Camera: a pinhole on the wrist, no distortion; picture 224 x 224 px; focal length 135.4 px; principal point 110.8 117.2 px. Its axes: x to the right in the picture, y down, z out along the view. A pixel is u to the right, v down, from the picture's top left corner.
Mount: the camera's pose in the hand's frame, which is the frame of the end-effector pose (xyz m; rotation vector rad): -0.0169 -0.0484 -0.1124 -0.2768 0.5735 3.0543
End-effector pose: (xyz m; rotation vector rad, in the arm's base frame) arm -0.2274 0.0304 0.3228 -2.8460 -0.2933 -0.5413
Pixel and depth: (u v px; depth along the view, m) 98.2 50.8 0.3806
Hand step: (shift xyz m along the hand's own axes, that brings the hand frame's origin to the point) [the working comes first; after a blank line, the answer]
In the camera's frame: -0.0354 -0.1866 0.3806

-0.0366 0.2637 0.1760
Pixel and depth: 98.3 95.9 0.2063
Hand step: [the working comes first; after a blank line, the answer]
In the camera's frame: -0.0190 -0.0325 0.2063

-0.0314 0.0567 0.0685
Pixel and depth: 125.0 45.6 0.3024
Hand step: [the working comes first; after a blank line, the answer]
In the camera's frame: 0.0317 -0.1599 0.3024

-0.0908 0.2097 0.1019
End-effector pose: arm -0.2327 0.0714 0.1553 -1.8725 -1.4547 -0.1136
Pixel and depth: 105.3 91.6 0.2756
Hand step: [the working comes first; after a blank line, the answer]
In the camera's frame: -0.0112 -0.0521 0.2756

-0.0499 0.1000 0.1236
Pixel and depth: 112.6 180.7 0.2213
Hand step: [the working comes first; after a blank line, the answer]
In the camera's frame: 0.0029 0.1038 0.2213

-0.0629 -0.0651 0.1271
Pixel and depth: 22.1 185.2 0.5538
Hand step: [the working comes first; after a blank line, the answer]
In the camera's frame: -0.3628 0.2781 0.5538

0.2312 -0.1032 0.5593
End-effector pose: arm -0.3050 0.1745 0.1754 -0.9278 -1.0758 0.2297
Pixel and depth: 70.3 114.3 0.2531
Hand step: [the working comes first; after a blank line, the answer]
In the camera's frame: -0.0757 -0.0054 0.2531

0.0149 0.0491 0.1311
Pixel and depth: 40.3 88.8 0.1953
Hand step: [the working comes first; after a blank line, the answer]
In the camera's frame: -0.1017 -0.0410 0.1953

0.0522 0.0616 0.0700
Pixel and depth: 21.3 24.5 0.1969
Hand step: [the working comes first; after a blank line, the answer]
In the camera's frame: -0.1302 -0.1348 0.1969

0.0850 0.1500 0.0430
